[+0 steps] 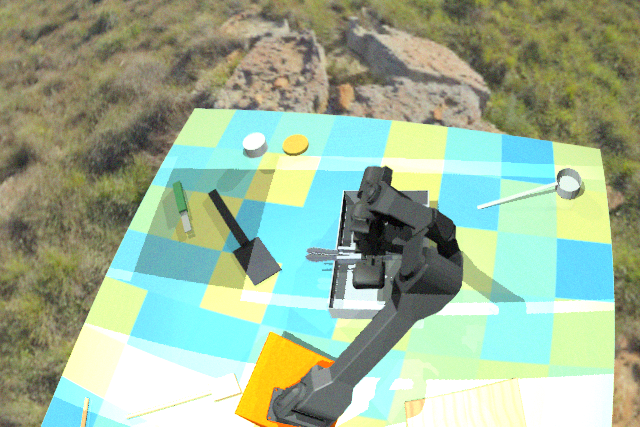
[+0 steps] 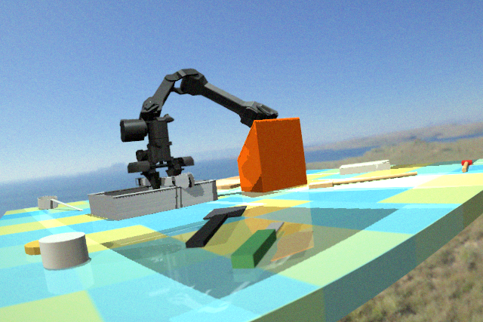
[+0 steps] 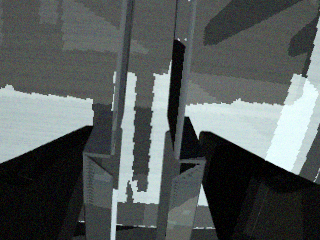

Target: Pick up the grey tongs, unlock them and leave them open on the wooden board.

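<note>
My gripper tip is now 30 mm short of the grey roasting tin and 20 mm to the left of it. From my gripper tip the other things lie so: white cylinder 390 mm to the left, 330 mm ahead, 10 mm below; then dark spatula 330 mm to the left, 50 mm ahead, 30 mm below; then yellow disc 350 mm ahead, 270 mm to the left, 20 mm below.
</note>
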